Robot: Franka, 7 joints.
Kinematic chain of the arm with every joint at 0, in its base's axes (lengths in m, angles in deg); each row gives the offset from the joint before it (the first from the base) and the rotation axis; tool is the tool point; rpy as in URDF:
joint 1: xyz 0 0 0.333 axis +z
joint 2: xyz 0 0 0 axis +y
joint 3: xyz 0 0 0.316 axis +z
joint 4: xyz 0.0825 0 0 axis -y
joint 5: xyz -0.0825 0 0.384 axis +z
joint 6: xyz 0 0 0 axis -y
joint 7: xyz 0.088 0 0 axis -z
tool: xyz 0 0 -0.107 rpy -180 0 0
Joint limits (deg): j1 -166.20..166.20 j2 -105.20..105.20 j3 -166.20..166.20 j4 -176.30..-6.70 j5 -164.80..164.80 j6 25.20..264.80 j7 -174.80..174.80
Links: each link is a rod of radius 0.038 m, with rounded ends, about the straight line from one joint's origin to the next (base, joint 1, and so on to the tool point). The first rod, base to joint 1, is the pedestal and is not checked.
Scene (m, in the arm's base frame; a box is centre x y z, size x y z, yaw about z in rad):
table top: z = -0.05
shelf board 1: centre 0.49 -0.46 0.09 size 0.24 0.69 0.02 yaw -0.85
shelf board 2: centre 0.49 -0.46 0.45 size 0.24 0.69 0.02 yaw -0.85
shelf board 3: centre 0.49 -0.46 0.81 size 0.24 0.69 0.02 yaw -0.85
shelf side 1: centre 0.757 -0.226 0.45 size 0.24 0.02 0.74 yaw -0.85
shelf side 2: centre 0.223 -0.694 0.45 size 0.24 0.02 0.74 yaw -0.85
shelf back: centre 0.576 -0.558 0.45 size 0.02 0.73 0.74 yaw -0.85
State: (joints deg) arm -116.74 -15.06 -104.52 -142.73 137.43 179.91 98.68
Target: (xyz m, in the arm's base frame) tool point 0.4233 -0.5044 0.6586
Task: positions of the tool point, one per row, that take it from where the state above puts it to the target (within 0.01 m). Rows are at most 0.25 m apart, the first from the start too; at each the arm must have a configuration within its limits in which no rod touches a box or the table.
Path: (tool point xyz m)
1: -0.3913 0.1510 0.2683
2: -0.4438 -0.0309 0.3177
3: -0.4074 -0.2214 0.3775
4: -0.2855 -0.3772 0.4454
5: -0.1026 -0.4603 0.5179
6: 0.1011 -0.4480 0.5905
7: 0.2782 -0.3392 0.6586
8: 0.3242 -0.4010 0.6712
9: 0.3720 -0.4575 0.6713
10: 0.4233 -0.5044 0.6586

